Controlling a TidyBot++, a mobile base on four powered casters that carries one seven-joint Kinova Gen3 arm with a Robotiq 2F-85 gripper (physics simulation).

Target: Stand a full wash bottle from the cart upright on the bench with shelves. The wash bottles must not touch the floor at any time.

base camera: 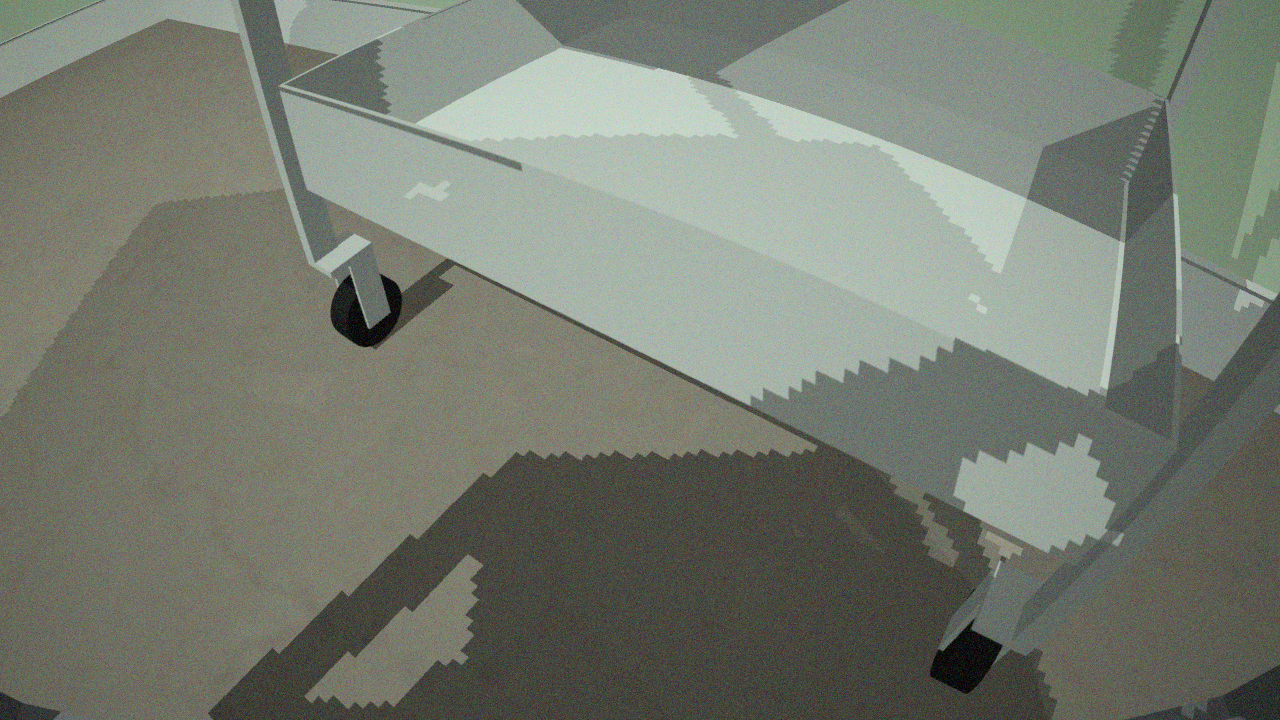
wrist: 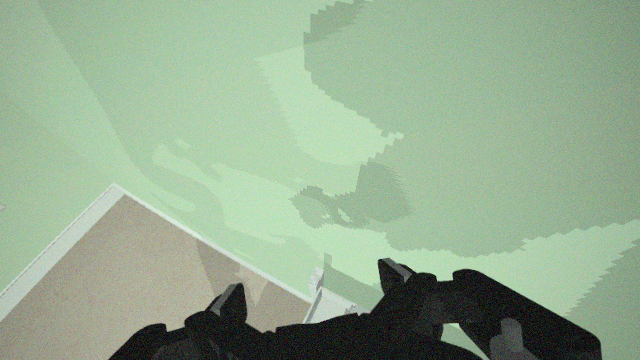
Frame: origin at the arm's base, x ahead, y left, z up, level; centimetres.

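Where they show: gripper, between the fingertips: (wrist: 313,286).
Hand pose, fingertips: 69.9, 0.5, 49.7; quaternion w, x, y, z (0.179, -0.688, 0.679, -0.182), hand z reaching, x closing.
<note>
Each offset is from my fingertips to the top centre of the thing, as dx, dy, dz. "pt": to the spot under its first point. Level surfaces: height alone.
The grey-white cart (base camera: 572,259) (wrist: 334,306) stands close in front of the base in the base camera view, with its lower tray, posts and two black casters showing. In the wrist view a small corner of the cart shows low, beyond and between the fingers, partly hidden by the gripper's body. My gripper (wrist: 313,286) is open, with its two black fingers wide apart and no object between them. No wash bottle shows in either view, and the bench with shelves does not show.
A green wall (base camera: 1087,44) (wrist: 200,100) with shadows on it rises behind the cart. Brown floor {dz -89.3} (base camera: 223,376) (wrist: 125,265) meets a pale skirting strip (wrist: 80,222) along the wall. One caster {pt -25.0, +16.3, -85.6} (base camera: 366,308) is at the left, another {pt -49.2, -16.2, -85.3} (base camera: 966,658) near the lower right.
</note>
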